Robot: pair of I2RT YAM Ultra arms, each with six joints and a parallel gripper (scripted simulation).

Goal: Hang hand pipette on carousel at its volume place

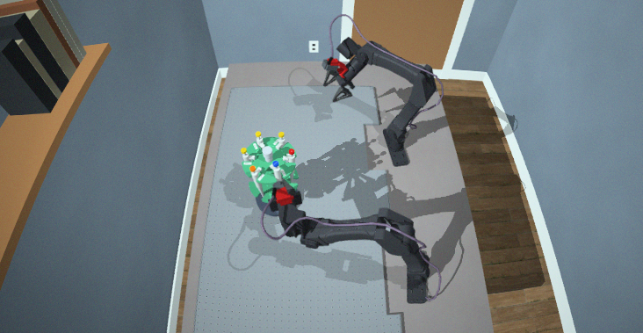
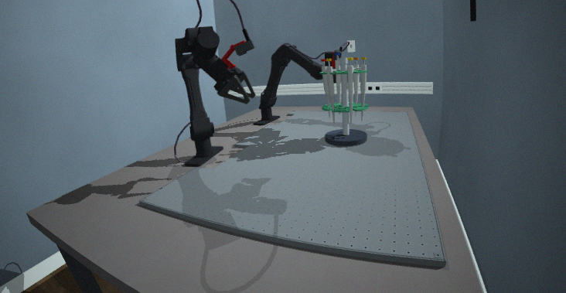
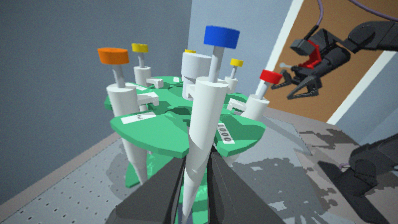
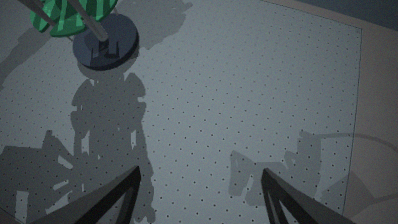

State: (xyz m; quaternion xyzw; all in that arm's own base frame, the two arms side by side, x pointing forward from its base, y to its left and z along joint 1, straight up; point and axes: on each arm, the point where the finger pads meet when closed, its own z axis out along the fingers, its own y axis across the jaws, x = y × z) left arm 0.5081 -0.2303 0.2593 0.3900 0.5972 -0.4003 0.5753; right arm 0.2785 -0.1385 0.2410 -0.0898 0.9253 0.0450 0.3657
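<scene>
The white hand pipette lies 20 mm below my left hand, 10 mm to the right of it and 10 mm ahead of it.
</scene>
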